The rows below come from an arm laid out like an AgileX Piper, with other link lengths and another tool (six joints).
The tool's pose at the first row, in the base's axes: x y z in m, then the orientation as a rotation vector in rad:
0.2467 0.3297 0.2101 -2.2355 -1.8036 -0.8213
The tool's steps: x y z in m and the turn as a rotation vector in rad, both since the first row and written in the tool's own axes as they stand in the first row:
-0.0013 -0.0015 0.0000 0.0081 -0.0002 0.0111
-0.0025 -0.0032 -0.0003 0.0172 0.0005 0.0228
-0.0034 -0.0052 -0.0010 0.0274 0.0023 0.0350
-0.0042 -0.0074 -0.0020 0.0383 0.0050 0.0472
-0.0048 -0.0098 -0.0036 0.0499 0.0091 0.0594
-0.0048 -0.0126 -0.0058 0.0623 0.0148 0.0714
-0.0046 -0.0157 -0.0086 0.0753 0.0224 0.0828
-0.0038 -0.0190 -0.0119 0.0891 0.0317 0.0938
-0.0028 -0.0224 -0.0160 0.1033 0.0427 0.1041
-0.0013 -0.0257 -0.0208 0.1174 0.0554 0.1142
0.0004 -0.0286 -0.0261 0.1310 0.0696 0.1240
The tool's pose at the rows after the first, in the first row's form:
0.2451 0.3290 0.2091 -2.2387 -1.7897 -0.8103
0.2433 0.3283 0.2084 -2.2408 -1.7747 -0.7990
0.2411 0.3277 0.2081 -2.2416 -1.7587 -0.7876
0.2386 0.3272 0.2081 -2.2411 -1.7422 -0.7763
0.2357 0.3266 0.2086 -2.2389 -1.7252 -0.7657
0.2324 0.3263 0.2098 -2.2347 -1.7079 -0.7558
0.2286 0.3261 0.2116 -2.2281 -1.6905 -0.7473
0.2246 0.3262 0.2141 -2.2193 -1.6731 -0.7396
0.2202 0.3261 0.2173 -2.2083 -1.6558 -0.7333
0.2158 0.3261 0.2213 -2.1960 -1.6382 -0.7287
0.2116 0.3260 0.2260 -2.1825 -1.6204 -0.7261

